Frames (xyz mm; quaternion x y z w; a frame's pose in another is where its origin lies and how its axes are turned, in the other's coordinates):
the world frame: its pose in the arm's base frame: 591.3 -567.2 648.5 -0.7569 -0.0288 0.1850 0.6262
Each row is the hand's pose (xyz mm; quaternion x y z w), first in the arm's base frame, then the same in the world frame.
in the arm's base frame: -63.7 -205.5 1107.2 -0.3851 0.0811 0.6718 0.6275
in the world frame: -621.4 -393.9 478.4 0.2682 -0.3684 0.3771 0.8064
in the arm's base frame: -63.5 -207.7 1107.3 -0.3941 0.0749 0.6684 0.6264
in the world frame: -621.9 -393.6 476.3 0.2604 -0.3680 0.3707 0.8120
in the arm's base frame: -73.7 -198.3 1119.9 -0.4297 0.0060 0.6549 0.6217
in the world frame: -631.8 -405.8 486.5 0.2214 -0.3945 0.3120 0.8355
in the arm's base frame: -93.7 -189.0 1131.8 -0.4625 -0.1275 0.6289 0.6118
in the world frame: -650.8 -415.4 499.8 0.1680 -0.4527 0.1974 0.8532
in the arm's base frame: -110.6 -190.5 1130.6 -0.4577 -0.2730 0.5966 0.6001
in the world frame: -666.6 -410.8 503.9 0.1343 -0.5205 0.0691 0.8404
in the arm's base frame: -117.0 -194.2 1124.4 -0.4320 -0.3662 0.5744 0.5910
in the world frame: -672.1 -402.8 503.3 0.1256 -0.5671 -0.0144 0.8139
